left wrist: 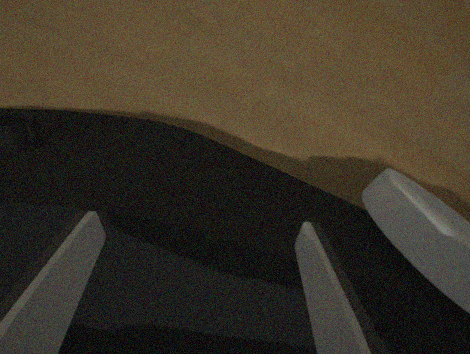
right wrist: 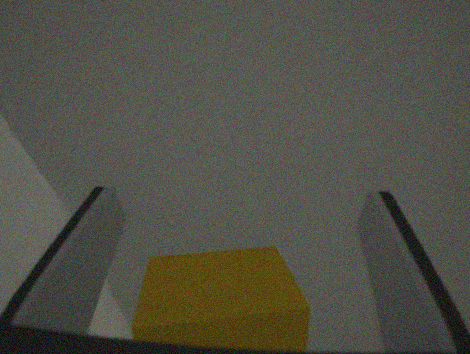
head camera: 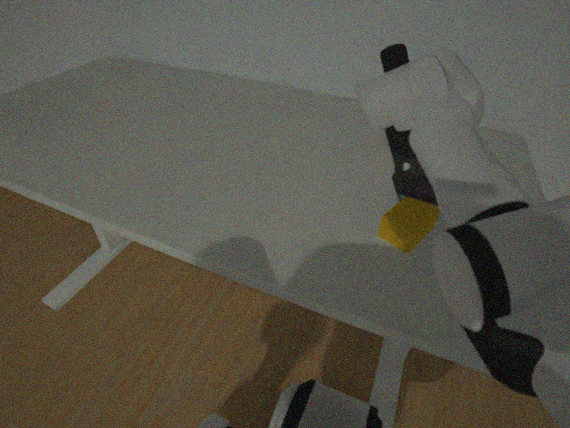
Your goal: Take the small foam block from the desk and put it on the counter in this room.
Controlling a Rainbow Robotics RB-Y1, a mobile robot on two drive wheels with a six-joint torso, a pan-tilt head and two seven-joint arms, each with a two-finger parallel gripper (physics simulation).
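Frame: origin at the robot's base, x ahead, y left, z up, level; metres.
Where they show: left gripper, fingertip midpoint: [left wrist: 202, 229]; right gripper, fingertip midpoint: [right wrist: 237, 205] [head camera: 432, 209].
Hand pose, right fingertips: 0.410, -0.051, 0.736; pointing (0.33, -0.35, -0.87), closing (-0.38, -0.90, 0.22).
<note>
After its pixels a point has its place, as x, y, z.
The small foam block, a yellow block [head camera: 409, 224] {0.311, -0.013, 0.766} [right wrist: 225, 286] {0.387, -0.034, 0.748}, is at the pale desk [head camera: 200, 150] {0.412, 0.454, 0.721} [right wrist: 240, 100] {0.447, -0.070, 0.721}, beside the dark end part of the right arm in the head view. My right gripper [right wrist: 237, 205] {0.410, -0.051, 0.736} is open. In the right wrist view the block shows low between its two spread fingers, closer to the left-hand finger, with a gap on each side. The block's lower part is cut off by the picture edge. My left gripper [left wrist: 202, 229] {-0.301, 0.241, 0.181} is open and empty, above a dark surface. The counter does not show in these views.
The right arm [head camera: 420, 100] {0.295, 0.027, 0.963} reaches over the desk at the right of the head view. A desk leg [head camera: 82, 277] stands on the wooden floor [head camera: 125, 340] {0.189, 0.732, 0.001} [left wrist: 225, 60] {-0.310, 0.297, 0.001}. A pale rounded part [left wrist: 425, 230] is beside the left gripper. Arm shadows fall across the desk.
</note>
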